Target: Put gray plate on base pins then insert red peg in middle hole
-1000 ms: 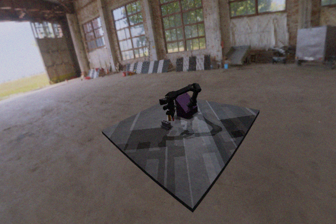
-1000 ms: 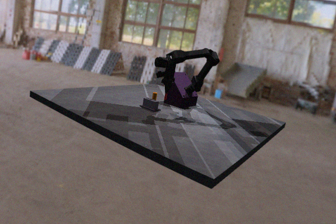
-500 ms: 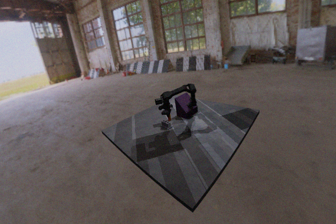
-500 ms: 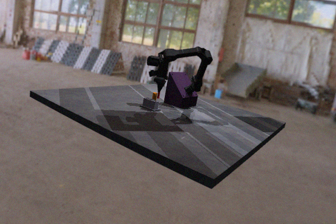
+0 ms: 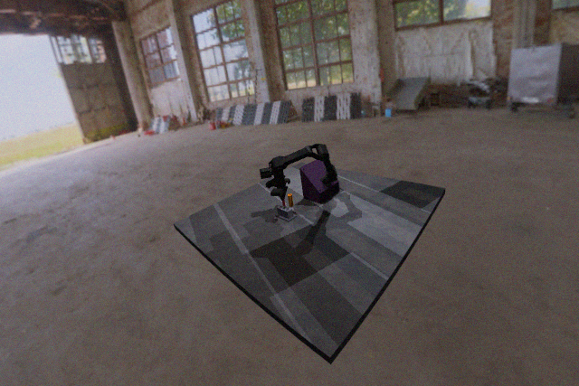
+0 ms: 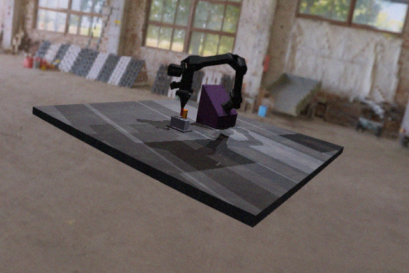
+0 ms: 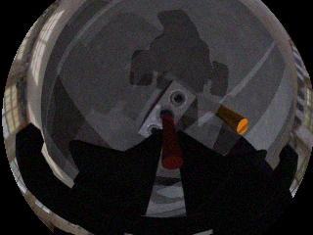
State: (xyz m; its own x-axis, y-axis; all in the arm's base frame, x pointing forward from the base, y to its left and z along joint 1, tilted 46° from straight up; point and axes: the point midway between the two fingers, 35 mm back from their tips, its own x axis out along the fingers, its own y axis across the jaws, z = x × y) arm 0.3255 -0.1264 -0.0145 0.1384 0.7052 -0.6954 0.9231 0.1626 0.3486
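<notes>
The gray plate lies 7 cm below my gripper tip. Also, from my gripper tip: orange peg: 12 cm behind, 7 cm below, 5 cm to the right; then red peg: right at my gripper tip; then base: 10 cm below.
</notes>
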